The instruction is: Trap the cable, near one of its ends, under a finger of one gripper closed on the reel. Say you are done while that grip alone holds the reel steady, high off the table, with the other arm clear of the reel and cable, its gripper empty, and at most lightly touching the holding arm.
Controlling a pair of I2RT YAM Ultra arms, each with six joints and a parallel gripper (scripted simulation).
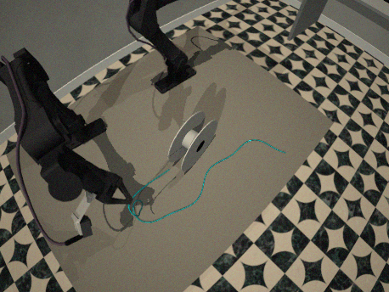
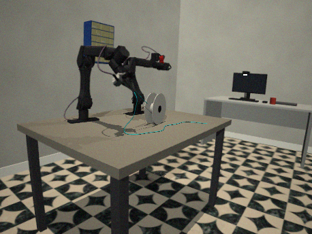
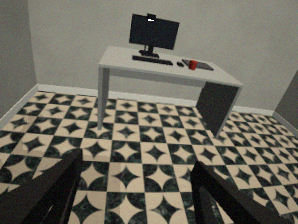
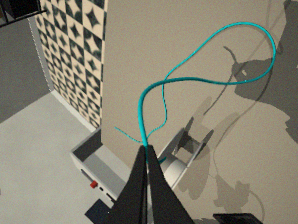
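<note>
My left hand is 550 mm to the left of the white reel, 360 mm short of it and 290 mm above it.
My right hand is 80 mm past the white reel, 260 mm to the right of it and 130 mm above it.
</note>
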